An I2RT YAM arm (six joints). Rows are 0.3 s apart.
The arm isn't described. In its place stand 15 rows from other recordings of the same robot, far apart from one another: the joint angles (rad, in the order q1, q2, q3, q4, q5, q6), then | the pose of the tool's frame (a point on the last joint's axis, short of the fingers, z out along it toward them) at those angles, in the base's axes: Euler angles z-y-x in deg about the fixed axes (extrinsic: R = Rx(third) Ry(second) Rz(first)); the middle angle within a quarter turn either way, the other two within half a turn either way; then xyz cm.
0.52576, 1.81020, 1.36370, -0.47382, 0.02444, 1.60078 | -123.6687, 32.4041, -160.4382, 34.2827, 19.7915, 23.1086
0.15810, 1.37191, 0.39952, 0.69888, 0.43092, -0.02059 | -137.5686, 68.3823, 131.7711, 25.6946, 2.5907, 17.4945
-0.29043, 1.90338, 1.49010, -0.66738, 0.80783, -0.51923 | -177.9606, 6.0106, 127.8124, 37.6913, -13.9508, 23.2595
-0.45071, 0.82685, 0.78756, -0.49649, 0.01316, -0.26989 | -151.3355, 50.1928, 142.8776, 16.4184, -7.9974, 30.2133
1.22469, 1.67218, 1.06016, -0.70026, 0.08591, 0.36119 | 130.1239, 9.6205, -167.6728, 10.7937, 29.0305, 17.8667
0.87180, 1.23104, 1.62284, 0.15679, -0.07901, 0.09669 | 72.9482, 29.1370, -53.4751, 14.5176, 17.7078, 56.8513
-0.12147, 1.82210, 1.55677, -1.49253, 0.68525, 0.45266 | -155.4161, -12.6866, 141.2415, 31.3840, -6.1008, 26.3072
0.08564, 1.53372, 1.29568, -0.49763, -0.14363, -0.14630 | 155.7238, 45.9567, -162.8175, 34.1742, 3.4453, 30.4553
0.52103, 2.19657, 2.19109, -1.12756, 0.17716, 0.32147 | 169.9931, 26.7199, -176.4789, 40.7444, 22.6611, 28.7372
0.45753, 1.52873, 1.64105, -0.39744, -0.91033, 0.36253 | 125.6340, 10.3305, -100.1019, 29.0456, 17.4351, 43.7393
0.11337, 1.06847, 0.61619, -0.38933, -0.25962, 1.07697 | -138.9470, 37.6445, -155.5357, 20.9314, 3.3030, 21.0946
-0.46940, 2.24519, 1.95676, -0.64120, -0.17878, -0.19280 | -164.9374, 37.2559, 172.2264, 45.0575, -22.1438, 22.0162
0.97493, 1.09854, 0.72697, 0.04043, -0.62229, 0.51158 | 129.8388, -2.9346, -105.3386, 12.1619, 21.6333, 28.2093
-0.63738, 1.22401, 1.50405, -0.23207, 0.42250, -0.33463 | -106.6422, 29.2180, 87.1277, 19.6639, -16.3771, 49.2269
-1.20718, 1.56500, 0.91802, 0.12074, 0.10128, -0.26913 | -115.9514, 12.2082, 120.7487, 11.9244, -32.3477, 22.2732
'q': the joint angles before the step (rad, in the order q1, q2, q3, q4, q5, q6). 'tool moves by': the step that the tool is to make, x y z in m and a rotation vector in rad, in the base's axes. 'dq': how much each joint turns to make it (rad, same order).
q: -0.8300 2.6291 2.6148 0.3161 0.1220 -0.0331
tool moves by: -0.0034 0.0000 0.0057 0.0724 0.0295 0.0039
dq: -0.0042 -0.0132 0.0308 -0.1209 -0.0008 0.0283
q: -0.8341 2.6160 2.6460 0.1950 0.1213 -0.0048
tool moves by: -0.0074 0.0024 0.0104 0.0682 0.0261 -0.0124
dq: -0.0059 -0.0395 -0.0016 -0.1091 0.0114 0.0248
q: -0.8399 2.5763 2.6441 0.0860 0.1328 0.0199
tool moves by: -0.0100 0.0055 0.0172 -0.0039 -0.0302 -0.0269
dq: -0.0050 -0.0687 -0.0686 0.0205 0.0249 0.0163
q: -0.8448 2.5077 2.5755 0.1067 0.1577 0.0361
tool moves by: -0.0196 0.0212 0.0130 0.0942 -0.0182 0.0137
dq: -0.0013 -0.1985 -0.2736 0.0045 -0.0043 0.0784
